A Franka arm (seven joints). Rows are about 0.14 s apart.
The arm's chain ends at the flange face. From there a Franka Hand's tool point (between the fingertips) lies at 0.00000 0.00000 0.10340 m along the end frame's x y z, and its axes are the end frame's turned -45 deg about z.
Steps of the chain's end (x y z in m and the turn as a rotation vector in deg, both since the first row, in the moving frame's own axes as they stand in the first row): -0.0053 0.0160 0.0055 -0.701 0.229 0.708; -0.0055 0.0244 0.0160 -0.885 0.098 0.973; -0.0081 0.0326 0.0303 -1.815 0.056 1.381; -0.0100 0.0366 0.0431 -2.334 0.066 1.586; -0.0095 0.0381 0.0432 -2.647 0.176 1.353; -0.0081 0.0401 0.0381 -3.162 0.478 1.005; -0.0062 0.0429 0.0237 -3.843 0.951 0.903; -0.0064 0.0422 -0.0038 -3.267 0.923 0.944
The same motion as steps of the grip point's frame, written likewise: -0.0157 0.0087 0.0055 -0.658 -0.334 0.708; -0.0222 0.0146 0.0160 -0.695 -0.556 0.973; -0.0311 0.0197 0.0302 -1.323 -1.244 1.381; -0.0359 0.0218 0.0430 -1.697 -1.604 1.586; -0.0369 0.0238 0.0431 -1.996 -1.747 1.353; -0.0375 0.0272 0.0379 -2.574 -1.898 1.005; -0.0385 0.0320 0.0235 -3.390 -2.045 0.903; -0.0374 0.0306 -0.0040 -2.963 -1.657 0.944
